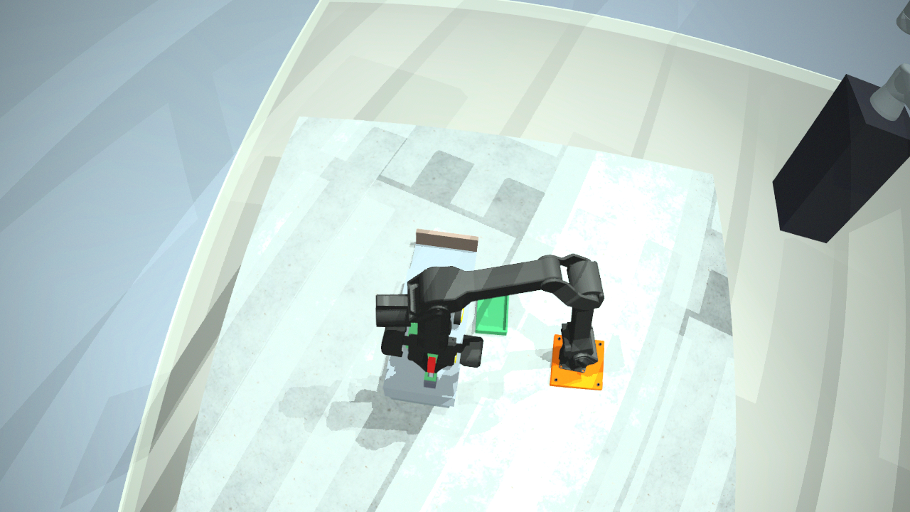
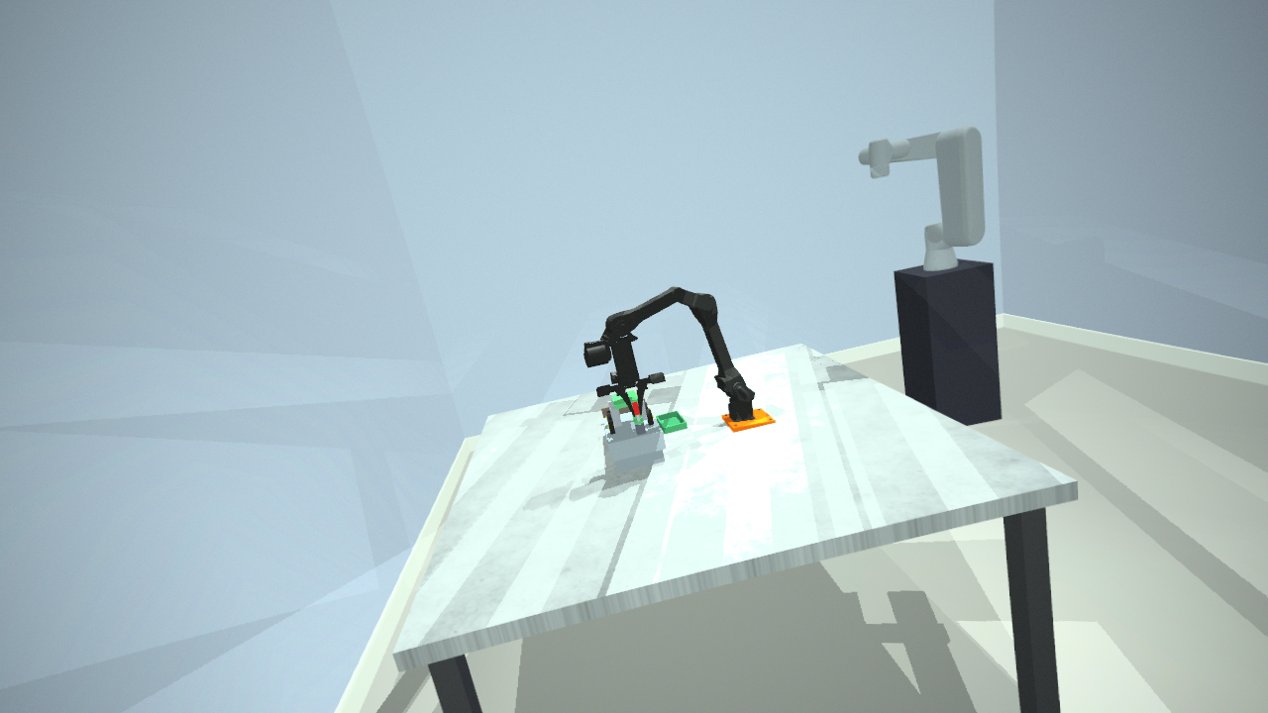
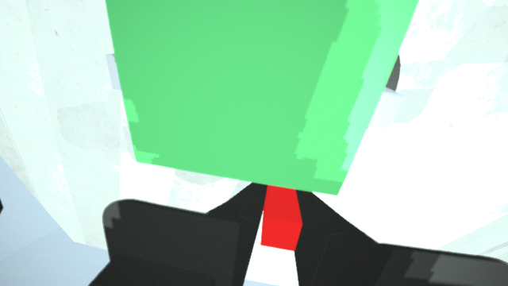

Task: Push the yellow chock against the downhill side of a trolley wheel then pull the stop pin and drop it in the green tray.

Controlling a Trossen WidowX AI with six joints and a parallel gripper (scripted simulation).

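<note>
Now: the yellow chock 20 mm behind my gripper tip, 210 mm to the right of it and 50 mm below it. From my gripper tip the other things lie so: red-headed stop pin (right at my gripper tip); green-topped trolley (30 mm ahead, 100 mm to the right, 20 mm below); grey ramp block (30 mm ahead, 110 mm to the right, 80 mm below).
</note>
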